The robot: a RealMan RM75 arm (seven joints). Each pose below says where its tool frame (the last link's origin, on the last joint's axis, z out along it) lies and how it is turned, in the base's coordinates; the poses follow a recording.
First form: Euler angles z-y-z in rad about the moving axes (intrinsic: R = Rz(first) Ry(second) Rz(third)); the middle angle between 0 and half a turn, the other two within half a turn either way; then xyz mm.
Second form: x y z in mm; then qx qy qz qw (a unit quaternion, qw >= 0). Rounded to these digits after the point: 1 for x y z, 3 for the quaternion.
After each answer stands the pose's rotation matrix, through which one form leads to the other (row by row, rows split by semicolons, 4 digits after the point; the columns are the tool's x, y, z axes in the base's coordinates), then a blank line. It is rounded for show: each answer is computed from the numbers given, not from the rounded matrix.
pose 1, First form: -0.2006 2.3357 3.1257 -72.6 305.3 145.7
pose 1, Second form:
-72.6 305.3 145.7 0.916 -0.085 0.390 0.042
0.6817 -0.1884 0.7070; -0.1224 -0.9820 -0.1438; 0.7214 0.0115 -0.6925

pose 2, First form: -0.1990 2.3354 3.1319 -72.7 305.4 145.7
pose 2, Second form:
-72.7 305.4 145.7 0.916 -0.087 0.390 0.041
0.6805 -0.1911 0.7074; -0.1273 -0.9815 -0.1427; 0.7216 0.0070 -0.6923

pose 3, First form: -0.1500 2.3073 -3.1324 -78.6 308.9 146.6
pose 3, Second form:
-78.6 308.9 146.6 0.911 -0.073 0.404 0.029
0.6628 -0.1555 0.7325; -0.1095 -0.9878 -0.1107; 0.7408 -0.0068 -0.6717

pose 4, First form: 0.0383 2.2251 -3.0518 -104.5 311.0 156.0
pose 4, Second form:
-104.5 311.0 156.0 -0.897 0.023 -0.441 0.028
0.6091 -0.0164 0.7929; -0.0664 -0.9973 0.0304; 0.7903 -0.0712 -0.6086

